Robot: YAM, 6 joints.
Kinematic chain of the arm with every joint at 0, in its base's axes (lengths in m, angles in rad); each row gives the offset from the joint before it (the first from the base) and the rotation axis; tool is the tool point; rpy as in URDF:
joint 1: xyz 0 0 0.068 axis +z
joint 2: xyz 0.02 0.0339 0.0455 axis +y
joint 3: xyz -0.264 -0.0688 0 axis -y
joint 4: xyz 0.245 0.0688 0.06 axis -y
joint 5: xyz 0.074 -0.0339 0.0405 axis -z
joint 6: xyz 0.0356 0 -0.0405 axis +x
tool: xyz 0 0 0 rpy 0 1.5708 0
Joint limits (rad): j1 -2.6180..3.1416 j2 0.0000..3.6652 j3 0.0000..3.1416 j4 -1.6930..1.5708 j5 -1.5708..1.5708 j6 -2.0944..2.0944
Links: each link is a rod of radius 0.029 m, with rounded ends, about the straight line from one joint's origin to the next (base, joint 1, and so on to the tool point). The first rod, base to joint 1, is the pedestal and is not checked.
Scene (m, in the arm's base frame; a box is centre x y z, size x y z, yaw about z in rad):
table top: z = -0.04
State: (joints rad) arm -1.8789 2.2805 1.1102 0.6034 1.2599 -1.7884
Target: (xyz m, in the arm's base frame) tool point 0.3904 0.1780 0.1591
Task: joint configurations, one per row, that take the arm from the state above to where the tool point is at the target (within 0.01 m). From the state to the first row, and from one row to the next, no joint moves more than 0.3 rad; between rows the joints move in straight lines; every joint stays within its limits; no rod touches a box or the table.
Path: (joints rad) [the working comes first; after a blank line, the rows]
Joints at the target: 0.5054 2.0827 1.1584 0.6298 1.2057 -1.7884
Straight joint move there: clear.

1: -1.5809 2.2558 1.1162 0.6067 1.2531 -1.7884
2: -1.2828 2.2310 1.1223 0.6100 1.2464 -1.7884
3: -0.9848 2.2063 1.1283 0.6133 1.2396 -1.7884
4: -0.6868 2.1816 1.1343 0.6166 1.2328 -1.7884
5: -0.3887 2.1568 1.1403 0.6199 1.2260 -1.7884
6: -0.0907 2.1321 1.1464 0.6232 1.2193 -1.7884
7: 0.2073 2.1074 1.1524 0.6265 1.2125 -1.7884
8: 0.5054 2.0827 1.1584 0.6298 1.2057 -1.7884

